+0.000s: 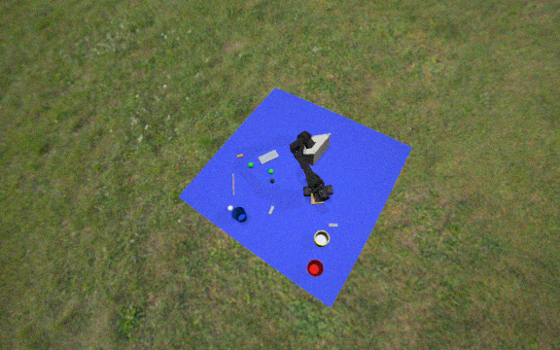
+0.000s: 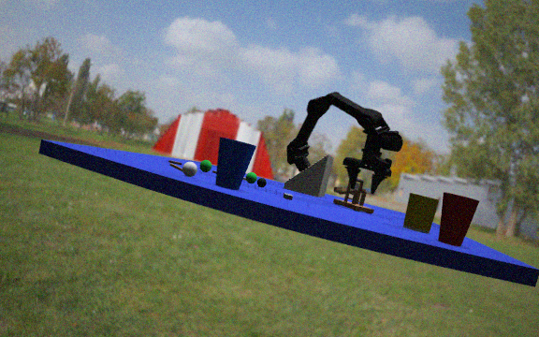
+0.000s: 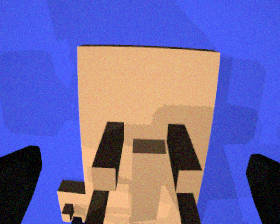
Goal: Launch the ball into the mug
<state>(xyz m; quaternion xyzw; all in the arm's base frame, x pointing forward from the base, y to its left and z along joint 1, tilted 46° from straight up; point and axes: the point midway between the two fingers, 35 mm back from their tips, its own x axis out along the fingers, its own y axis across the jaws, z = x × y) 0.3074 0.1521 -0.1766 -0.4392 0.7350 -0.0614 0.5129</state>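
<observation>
Now: the dark round ball 6 cm ahead of my gripper tip, 34 cm to the right of it and 5 cm below it. The rest, counted from my gripper tip: red mug (41 cm ahead, 22 cm to the left, 4 cm below); then grey plate (10 cm behind, 49 cm to the right, 6 cm below); then yellow mug (24 cm ahead, 17 cm to the left, 4 cm below).
</observation>
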